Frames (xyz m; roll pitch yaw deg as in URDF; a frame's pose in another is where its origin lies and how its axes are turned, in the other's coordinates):
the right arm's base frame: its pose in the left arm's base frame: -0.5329 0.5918 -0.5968 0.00 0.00 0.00
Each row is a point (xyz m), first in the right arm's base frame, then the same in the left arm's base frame.
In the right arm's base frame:
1: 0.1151 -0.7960 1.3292
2: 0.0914 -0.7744 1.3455
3: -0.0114 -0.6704 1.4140
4: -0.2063 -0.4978 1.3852
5: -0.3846 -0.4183 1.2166
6: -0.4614 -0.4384 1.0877
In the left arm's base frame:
1: -0.4178 -0.2042 0.7324
2: -0.4415 -0.1826 0.7487
3: -0.5443 -0.0786 0.8172
4: -0.7392 0.0940 0.7884
5: -0.9175 0.1735 0.6198
6: -0.9943 0.1534 0.4909

